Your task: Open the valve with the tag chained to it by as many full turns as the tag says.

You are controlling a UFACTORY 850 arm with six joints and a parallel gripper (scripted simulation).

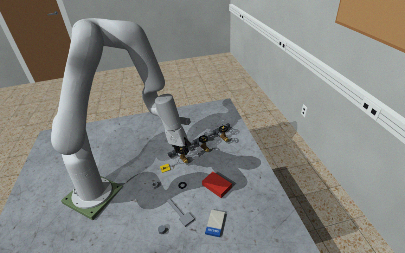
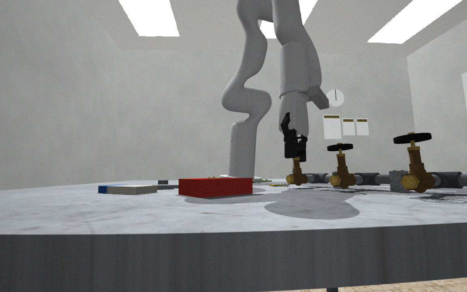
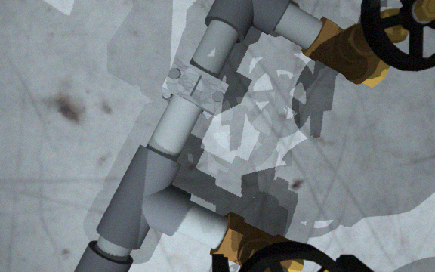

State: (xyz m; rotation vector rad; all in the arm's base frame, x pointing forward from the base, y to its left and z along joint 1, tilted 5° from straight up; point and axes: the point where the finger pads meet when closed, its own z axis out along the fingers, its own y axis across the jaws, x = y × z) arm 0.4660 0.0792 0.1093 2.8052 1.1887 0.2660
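The yellow tag lies 9 cm behind my hand, 2 cm to the right of it and 9 cm below it. Round my hand: black washer 3 cm behind, 16 cm to the right, 9 cm below; red block 13 cm ahead, 21 cm to the right, 7 cm below; grey nut 17 cm behind, 12 cm to the right, 8 cm below.
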